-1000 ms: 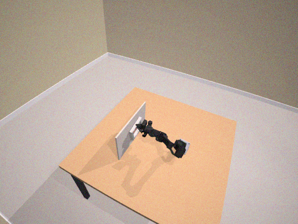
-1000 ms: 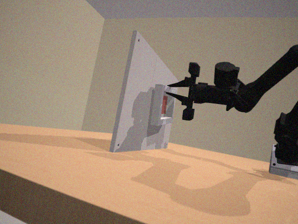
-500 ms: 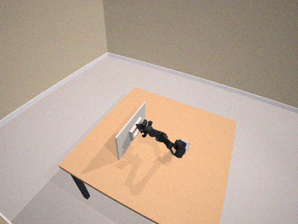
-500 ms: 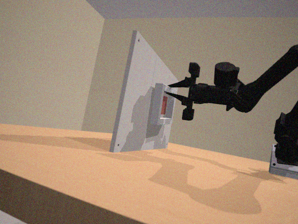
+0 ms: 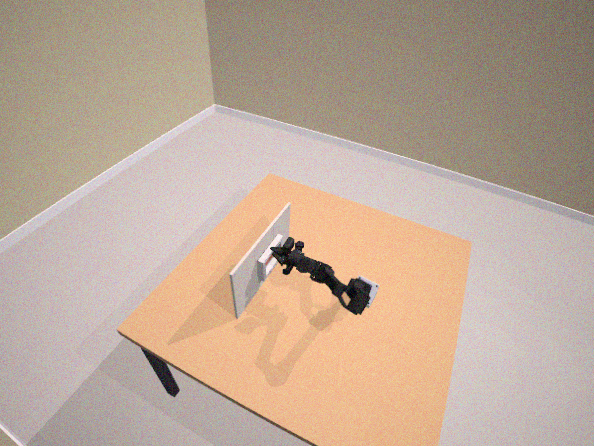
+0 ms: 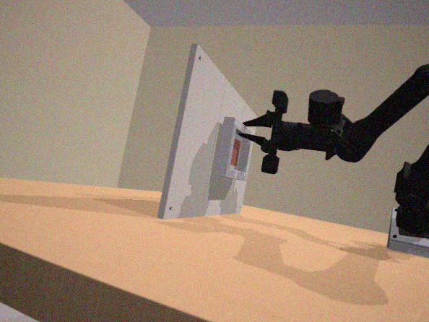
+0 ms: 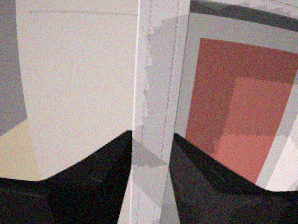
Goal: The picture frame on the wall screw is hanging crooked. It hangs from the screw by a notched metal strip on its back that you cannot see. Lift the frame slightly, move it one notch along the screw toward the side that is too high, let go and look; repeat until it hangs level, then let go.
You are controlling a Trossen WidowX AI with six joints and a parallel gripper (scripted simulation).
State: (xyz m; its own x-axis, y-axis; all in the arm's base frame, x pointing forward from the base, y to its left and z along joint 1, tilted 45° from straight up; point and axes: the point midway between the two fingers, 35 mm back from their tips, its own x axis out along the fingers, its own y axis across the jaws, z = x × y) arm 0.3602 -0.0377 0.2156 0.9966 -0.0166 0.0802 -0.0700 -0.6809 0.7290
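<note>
Now: the picture frame 10 mm ahead of my gripper tip and 50 mm below it. Round my gripper tip: grey wall panel (20 mm ahead, 10 mm to the left, 60 mm below).
</note>
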